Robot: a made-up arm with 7 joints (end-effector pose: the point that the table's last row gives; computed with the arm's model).
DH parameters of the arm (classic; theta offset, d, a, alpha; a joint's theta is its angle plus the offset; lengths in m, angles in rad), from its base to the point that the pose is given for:
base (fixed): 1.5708 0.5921 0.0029 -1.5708
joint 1: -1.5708 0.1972 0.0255 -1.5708
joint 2: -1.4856 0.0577 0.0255 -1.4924
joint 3: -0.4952 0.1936 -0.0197 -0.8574
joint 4: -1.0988 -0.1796 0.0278 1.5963
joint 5: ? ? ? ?
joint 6: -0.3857 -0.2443 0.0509 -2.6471
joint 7: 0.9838 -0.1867 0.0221 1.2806
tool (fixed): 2.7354 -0.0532 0 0
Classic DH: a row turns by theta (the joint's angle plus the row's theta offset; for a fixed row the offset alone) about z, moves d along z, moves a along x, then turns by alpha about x.
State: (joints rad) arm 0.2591 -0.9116 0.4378 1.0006 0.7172 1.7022 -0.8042
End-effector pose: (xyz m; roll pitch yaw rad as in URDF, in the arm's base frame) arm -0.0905 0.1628 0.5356 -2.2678 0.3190 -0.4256
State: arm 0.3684 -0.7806 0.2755 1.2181 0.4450 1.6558 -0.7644
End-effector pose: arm -0.0599 0.1379 0.5805 -2.1177 0.1155 -0.4294
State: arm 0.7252 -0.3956 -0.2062 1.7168 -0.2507 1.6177 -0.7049
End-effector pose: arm -0.0412 0.0862 0.6836 -1.9161 -0.5630 -0.5902
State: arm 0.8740 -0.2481 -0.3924 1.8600 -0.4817 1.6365 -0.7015
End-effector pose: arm -0.0553 0.0845 0.7080 -1.8858 -0.8554 -0.6735
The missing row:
joint 5: 0.9026 -0.1671 -0.2569 1.6895
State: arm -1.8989 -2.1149 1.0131 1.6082 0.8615 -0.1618 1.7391
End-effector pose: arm 0.0748 -0.1968 0.8102 -1.4623 0.3157 3.0437
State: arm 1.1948 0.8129 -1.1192 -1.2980 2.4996 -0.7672 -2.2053
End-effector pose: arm 0.3773 -0.0132 0.5820 0.7684 -0.4120 -0.9373
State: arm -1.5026 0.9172 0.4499 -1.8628 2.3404 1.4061 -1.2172
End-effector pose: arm -0.0194 0.0216 0.9632 -2.9101 -1.1475 0.5862
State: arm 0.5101 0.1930 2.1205 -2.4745 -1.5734 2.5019 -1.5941
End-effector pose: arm -0.1866 0.1410 0.8146 -0.2151 0.6137 1.4770
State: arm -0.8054 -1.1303 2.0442 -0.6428 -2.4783 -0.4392 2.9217
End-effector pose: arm -0.5244 -0.1896 0.6123 -0.1462 0.6951 -3.0534
